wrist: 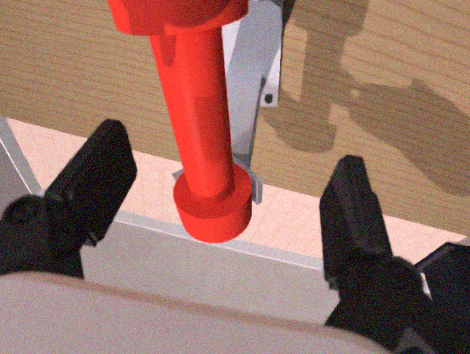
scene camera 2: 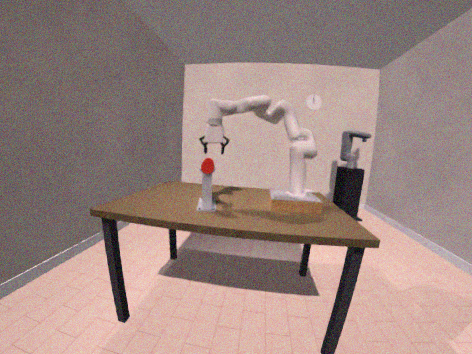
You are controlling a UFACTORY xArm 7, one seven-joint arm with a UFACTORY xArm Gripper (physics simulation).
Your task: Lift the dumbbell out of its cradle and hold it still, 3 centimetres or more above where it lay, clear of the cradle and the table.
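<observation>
A red dumbbell lies on top of its grey cradle, which stands on the table. In the scene view one round end of it faces the camera. In the wrist view its handle runs from a large end at the top edge down to the other end, between the directions of the two fingers. My gripper is open and empty, pointing down. In the scene view its fingertips are a little above the dumbbell and slightly to the right. The large end is partly cut off in the wrist view.
The arm's base stands on a wooden block at the right part of the table. A black pedestal with a grey device stands on the floor behind the table's right side. Shadows of the dumbbell and gripper fall on the table beside the cradle.
</observation>
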